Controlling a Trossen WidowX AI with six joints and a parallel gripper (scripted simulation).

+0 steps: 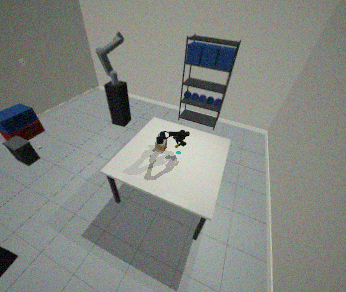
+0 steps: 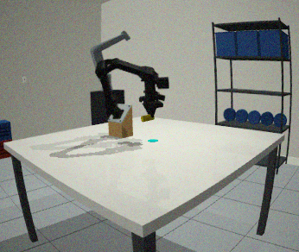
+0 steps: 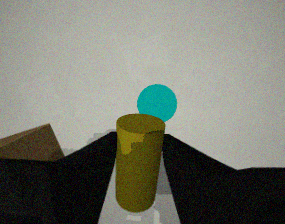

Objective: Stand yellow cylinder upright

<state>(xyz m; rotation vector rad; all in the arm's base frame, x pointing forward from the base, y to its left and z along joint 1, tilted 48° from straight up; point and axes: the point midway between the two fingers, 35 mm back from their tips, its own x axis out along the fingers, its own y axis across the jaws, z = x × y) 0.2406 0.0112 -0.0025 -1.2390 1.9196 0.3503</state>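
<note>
Right now the cyan circle is 10 mm ahead of my gripper tip and 130 mm below it. From my gripper tip the other things lie so: yellow tall cylinder: 10 mm behind, 20 mm to the right.
</note>
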